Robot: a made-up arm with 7 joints.
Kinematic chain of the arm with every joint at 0, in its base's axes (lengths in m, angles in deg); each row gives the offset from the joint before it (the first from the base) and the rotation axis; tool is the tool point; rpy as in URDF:
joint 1: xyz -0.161 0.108 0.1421 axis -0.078 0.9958 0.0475
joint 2: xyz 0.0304 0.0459 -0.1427 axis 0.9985 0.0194 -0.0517
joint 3: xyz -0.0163 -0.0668 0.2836 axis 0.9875 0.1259 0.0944
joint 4: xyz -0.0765 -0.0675 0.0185 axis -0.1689 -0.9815 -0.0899
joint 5: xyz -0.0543 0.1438 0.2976 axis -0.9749 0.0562 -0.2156
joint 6: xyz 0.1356 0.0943 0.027 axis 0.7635 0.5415 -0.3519
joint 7: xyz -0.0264 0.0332 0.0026 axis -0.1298 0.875 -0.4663
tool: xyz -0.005 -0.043 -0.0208 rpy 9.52 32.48 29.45
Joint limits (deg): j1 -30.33..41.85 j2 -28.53..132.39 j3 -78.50..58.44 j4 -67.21..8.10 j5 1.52..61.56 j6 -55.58..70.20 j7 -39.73..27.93
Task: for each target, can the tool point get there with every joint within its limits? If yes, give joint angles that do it. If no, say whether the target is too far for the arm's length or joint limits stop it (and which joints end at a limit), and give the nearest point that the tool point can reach.
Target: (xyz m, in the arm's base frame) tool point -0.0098 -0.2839 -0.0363
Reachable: yes | joints 15.57 103.13 -13.97 -58.14 26.85 54.81 5.72
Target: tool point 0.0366 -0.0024 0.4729
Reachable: yes | joints -1.01 17.43 24.94 -53.20 17.59 23.53 -14.57
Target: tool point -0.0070 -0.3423 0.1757
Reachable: yes | joints -5.57 59.89 39.27 -35.33 33.87 -33.04 -22.56
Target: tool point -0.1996 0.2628 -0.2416
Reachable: no: joint limits stop it (at a limit: joint 1, joint 2, joint 3, joint 6) | nearest point -0.0420 0.3980 -0.0310 | short by 0.296 m
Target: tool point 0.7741 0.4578 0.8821
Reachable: no: too far | nearest point 0.2213 0.3015 0.5089 | short by 0.685 m
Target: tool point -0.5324 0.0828 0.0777
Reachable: no: joint limits stop it (at a limit: joint 1, joint 4, joint 5, joint 7) | nearest point -0.2876 0.0559 0.2840 | short by 0.321 m
